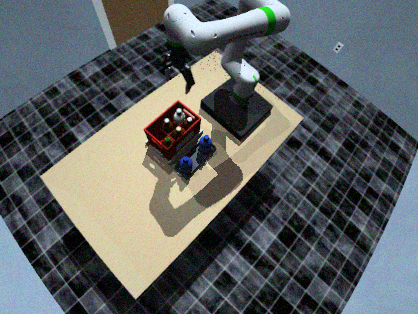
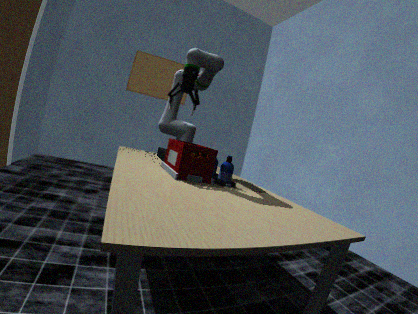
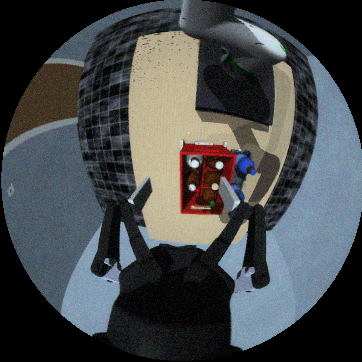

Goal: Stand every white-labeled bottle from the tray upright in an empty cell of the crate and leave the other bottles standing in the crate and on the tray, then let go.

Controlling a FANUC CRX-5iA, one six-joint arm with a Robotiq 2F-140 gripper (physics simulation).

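Pixels of known places: gripper, fingertip midpoint: (image 1: 177,85) (image 2: 180,112) (image 3: 184,183); arm's base, origin of the base link: (image 1: 239,97) (image 3: 236,66).
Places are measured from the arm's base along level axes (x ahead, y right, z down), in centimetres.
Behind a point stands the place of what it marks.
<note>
The red crate (image 1: 172,146) {x 60.0, y 7.3, z -10.1 cm} (image 2: 197,162) {x 63.0, y 17.1, z -3.5 cm} (image 3: 182,200) {x 56.9, y 24.8, z -9.0 cm} stands on the table. A white-labeled bottle (image 1: 179,116) {x 41.1, y 18.3, z -6.3 cm} (image 3: 193,163) {x 39.7, y 19.9, z -10.1 cm}, pale with a white cap, stands in its corner cell nearest the robot base, on the side away from the tray. Other bottles with white, cream and green caps (image 3: 219,165) {x 40.6, y 10.9, z -10.1 cm} stand in further cells; their bodies are partly hidden. Two blue bottles (image 1: 205,143) {x 45.4, y -4.5, z -5.7 cm} (image 1: 185,163) {x 62.1, y -3.4, z -6.2 cm} stand on the dark tray (image 1: 195,158) {x 52.4, y -3.3, z 5.7 cm} beside the crate. No white-labeled bottle shows on the tray. My gripper (image 1: 178,78) {x 37.3, y 21.9, z -27.5 cm} (image 2: 182,104) {x 37.3, y 21.9, z -27.5 cm} (image 3: 184,183) {x 37.3, y 21.9, z -27.5 cm} is wide open, empty, high above the crate.
The black robot base (image 1: 235,112) {x 11.8, y -4.8, z 0.3 cm} (image 3: 235,95) {x 14.3, y 2.0, z -0.2 cm} stands on the table (image 1: 110,185) {x 96.6, y 25.1, z 6.2 cm} (image 2: 200,220) {x 108.9, y 36.9, z 6.2 cm} behind the crate. The crate's walls rise around the bottles, and the tray with the blue bottles lies close along one long side.
</note>
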